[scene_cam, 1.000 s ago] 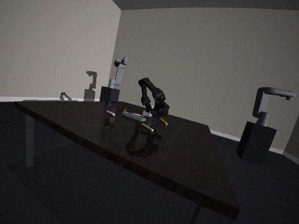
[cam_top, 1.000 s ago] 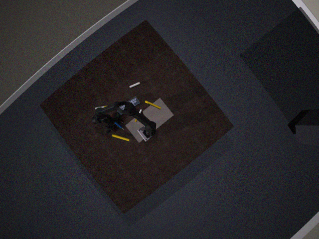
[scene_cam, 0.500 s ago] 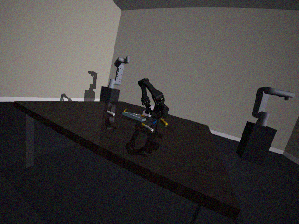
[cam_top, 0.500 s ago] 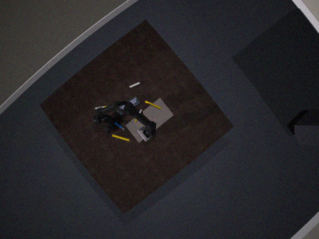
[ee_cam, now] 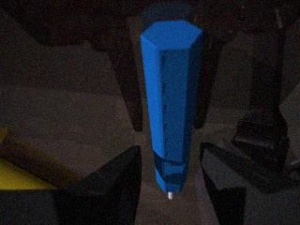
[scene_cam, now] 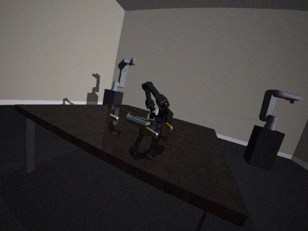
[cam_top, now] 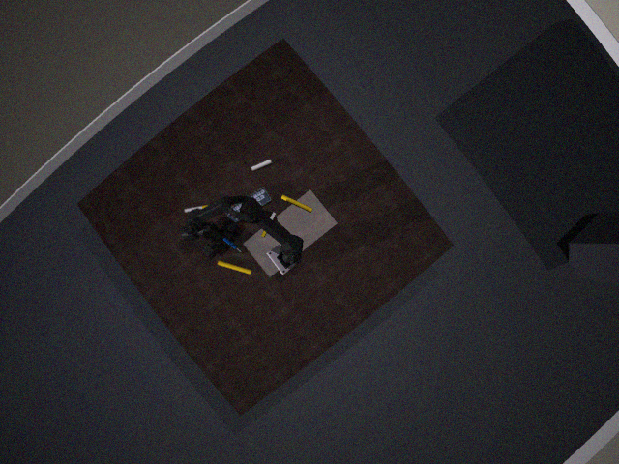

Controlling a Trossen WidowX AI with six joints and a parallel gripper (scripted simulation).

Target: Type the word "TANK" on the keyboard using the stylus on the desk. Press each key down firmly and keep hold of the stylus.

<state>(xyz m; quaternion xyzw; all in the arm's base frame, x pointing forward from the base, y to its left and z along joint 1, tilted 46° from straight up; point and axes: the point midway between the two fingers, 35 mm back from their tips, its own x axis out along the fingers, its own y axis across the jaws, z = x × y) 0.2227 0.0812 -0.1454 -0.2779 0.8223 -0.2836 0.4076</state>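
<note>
My gripper tip is 90 mm past the yellow pen and 50 mm to the right of it. Round my gripper tip: blue stylus 10 mm behind.
</note>
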